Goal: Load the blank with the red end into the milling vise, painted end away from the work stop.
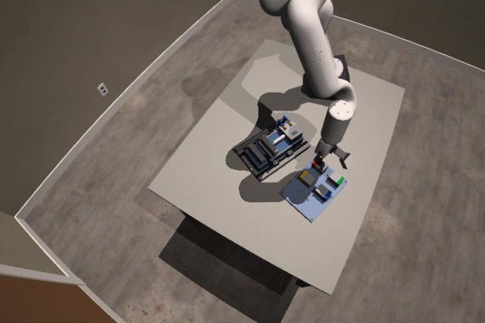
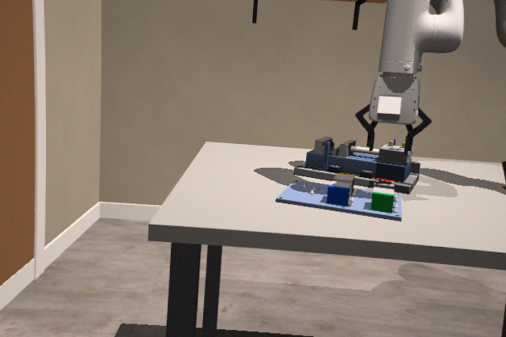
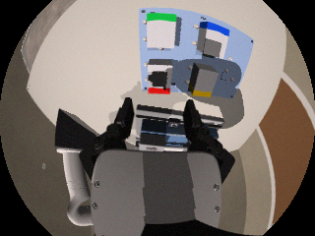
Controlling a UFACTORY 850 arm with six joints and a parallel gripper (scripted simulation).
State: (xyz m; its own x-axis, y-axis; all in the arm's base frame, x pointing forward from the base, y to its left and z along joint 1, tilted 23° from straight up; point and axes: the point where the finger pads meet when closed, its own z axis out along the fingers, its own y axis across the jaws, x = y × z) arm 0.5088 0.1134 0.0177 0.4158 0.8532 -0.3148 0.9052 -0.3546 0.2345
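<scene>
The red-ended blank lies 10 cm below my hand. The rest, counted from my hand: plate (10 cm ahead, 12 cm below); green-ended blank (4 cm ahead, 8 cm to the left, 10 cm below); yellow-ended blank (8 cm ahead, 4 cm to the right, 10 cm below).
</scene>
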